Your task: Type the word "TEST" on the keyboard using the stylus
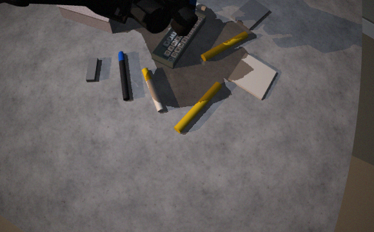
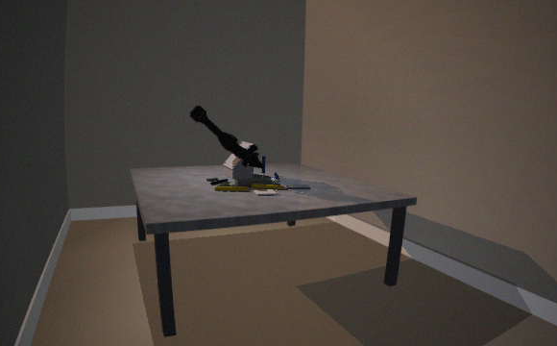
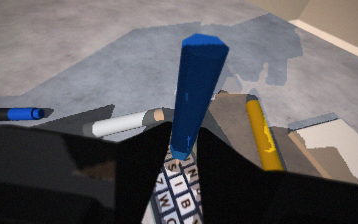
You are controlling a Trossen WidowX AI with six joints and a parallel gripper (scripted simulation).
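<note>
Right now the blue stylus is 2 cm below my gripper tip. The rest, counted from my gripper tip: white cylinder 8 cm to the left, 8 cm below, 3 cm behind; then grey pad 14 cm to the left, 14 cm ahead, 9 cm below; then T key 8 cm below, 5 cm to the right, 1 cm ahead.
</note>
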